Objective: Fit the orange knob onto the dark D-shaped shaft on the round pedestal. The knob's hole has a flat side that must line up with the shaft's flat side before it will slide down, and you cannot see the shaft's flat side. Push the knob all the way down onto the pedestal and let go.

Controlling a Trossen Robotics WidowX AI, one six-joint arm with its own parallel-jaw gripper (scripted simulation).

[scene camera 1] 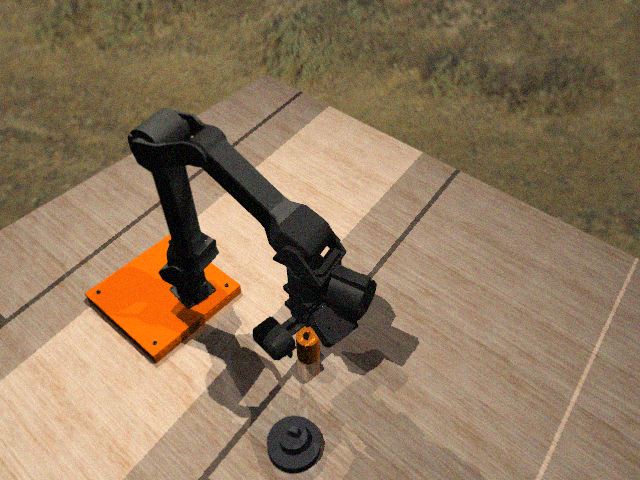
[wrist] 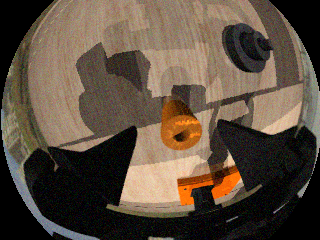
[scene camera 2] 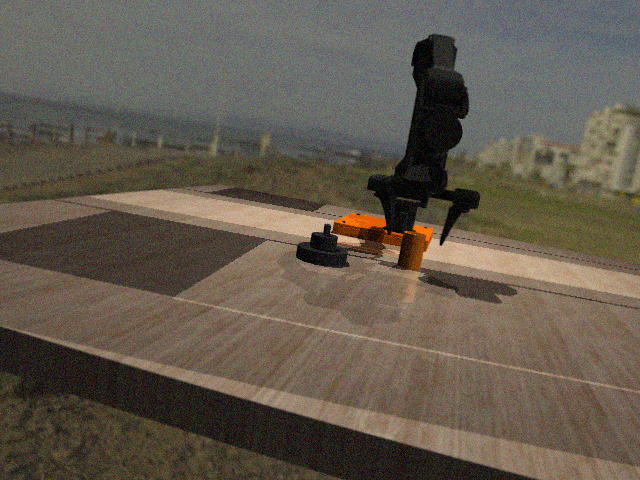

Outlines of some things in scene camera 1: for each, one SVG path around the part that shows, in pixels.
My gripper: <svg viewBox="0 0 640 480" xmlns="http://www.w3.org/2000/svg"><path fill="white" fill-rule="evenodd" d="M253 339L274 360L280 360L287 355L291 358L293 350L297 348L293 335L304 326L307 328L311 327L325 347L331 347L358 327L357 321L360 318L322 301L321 294L310 299L296 297L290 292L288 283L283 285L283 290L289 294L289 299L285 301L285 306L290 309L292 317L282 324L274 317L268 317L253 328Z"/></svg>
An orange knob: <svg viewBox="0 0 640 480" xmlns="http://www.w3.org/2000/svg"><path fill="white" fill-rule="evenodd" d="M304 326L296 333L297 357L304 364L313 364L320 356L320 339L311 327L307 328Z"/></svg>
